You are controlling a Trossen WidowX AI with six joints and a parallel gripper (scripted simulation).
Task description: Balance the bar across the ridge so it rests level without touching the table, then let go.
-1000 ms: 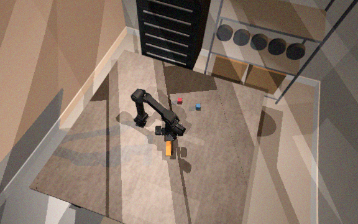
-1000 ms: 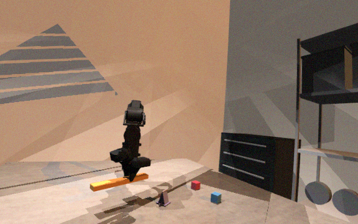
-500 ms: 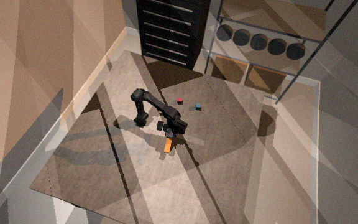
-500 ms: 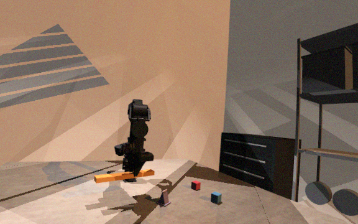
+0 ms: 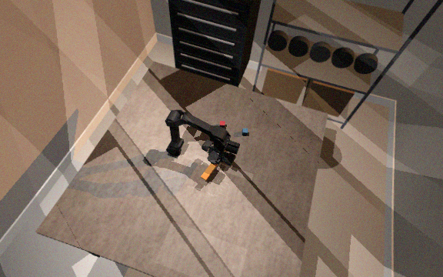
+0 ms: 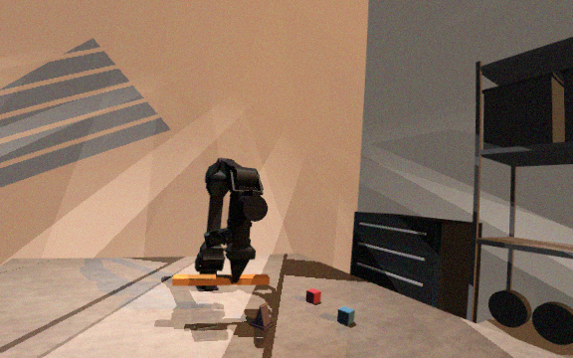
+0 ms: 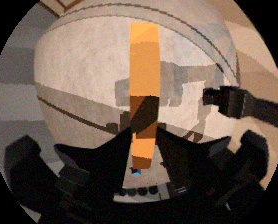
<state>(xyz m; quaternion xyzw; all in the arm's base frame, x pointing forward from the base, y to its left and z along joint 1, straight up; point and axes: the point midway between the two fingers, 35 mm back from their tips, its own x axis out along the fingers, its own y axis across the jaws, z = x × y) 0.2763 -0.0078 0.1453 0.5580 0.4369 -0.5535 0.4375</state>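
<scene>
Now: gripper tip 3 cm to the left of the bar and 1 cm past it. The rest, counted from my gripper tip: blue cube: 30 cm to the left, 9 cm below, 9 cm ahead; then red cube: 30 cm to the left, 9 cm below, 7 cm behind.
</scene>
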